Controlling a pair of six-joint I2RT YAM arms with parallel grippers.
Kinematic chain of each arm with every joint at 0, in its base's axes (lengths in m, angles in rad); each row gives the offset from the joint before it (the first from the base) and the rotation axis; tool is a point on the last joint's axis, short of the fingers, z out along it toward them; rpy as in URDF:
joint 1: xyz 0 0 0.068 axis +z
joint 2: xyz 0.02 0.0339 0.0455 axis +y
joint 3: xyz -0.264 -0.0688 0 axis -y
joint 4: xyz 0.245 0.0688 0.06 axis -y
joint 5: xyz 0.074 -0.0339 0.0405 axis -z
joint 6: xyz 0.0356 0 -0.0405 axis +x
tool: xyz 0 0 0 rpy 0 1.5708 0
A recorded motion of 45 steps. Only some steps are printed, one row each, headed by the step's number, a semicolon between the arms.
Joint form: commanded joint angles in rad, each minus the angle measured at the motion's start. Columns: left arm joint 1, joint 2, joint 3, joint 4, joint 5, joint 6; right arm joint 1, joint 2, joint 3, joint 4, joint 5, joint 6.
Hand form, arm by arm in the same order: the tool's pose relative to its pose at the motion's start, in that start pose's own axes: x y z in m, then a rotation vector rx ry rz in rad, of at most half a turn. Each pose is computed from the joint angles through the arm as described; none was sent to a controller.
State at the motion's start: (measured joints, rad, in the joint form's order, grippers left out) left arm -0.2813 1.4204 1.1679 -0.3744 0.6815 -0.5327; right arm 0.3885 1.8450 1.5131 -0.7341 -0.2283 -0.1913
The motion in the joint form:
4: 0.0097 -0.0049 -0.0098 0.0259 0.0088 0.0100; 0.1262 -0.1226 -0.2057 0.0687 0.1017 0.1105
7: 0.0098 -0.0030 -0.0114 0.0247 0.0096 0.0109; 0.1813 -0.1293 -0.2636 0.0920 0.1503 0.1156
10: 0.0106 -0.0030 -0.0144 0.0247 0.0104 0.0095; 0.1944 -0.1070 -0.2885 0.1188 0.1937 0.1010
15: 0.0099 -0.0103 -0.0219 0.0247 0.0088 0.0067; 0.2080 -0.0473 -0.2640 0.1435 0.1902 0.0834
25: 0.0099 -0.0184 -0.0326 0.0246 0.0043 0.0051; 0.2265 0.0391 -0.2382 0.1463 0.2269 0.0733
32: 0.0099 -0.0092 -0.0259 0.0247 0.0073 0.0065; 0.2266 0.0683 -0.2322 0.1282 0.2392 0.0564
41: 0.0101 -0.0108 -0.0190 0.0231 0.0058 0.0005; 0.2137 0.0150 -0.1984 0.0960 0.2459 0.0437
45: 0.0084 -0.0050 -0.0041 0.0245 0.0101 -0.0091; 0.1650 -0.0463 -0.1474 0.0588 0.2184 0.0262
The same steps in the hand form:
4: -0.0013 0.0016 -0.0020 0.0107 -0.0167 0.0190; 0.0327 0.0490 0.0041 0.0364 0.0390 0.0039
7: -0.0009 0.0025 -0.0013 0.0096 -0.0132 0.0168; 0.0450 0.0661 0.0151 0.0562 0.0743 -0.0367
10: -0.0003 0.0033 -0.0011 0.0087 -0.0114 0.0132; 0.0511 0.0677 0.0275 0.0915 0.0984 -0.0625
15: 0.0014 0.0032 -0.0020 0.0076 -0.0115 0.0105; 0.0470 0.0705 0.0444 0.0801 0.1100 -0.0911
25: 0.0037 0.0039 -0.0029 0.0027 -0.0120 0.0072; 0.0493 0.0730 0.0704 0.1042 0.1711 -0.1158
32: 0.0023 0.0045 -0.0013 0.0043 -0.0089 0.0071; 0.0534 0.0716 0.0788 0.1121 0.2140 -0.1314
41: 0.0009 0.0026 -0.0025 0.0057 -0.0144 0.0054; 0.0397 0.0693 0.0550 0.1273 0.1604 -0.1361
45: -0.0022 0.0000 -0.0024 0.0144 -0.0179 0.0033; 0.0232 0.0558 0.0223 0.1285 0.0834 -0.1140

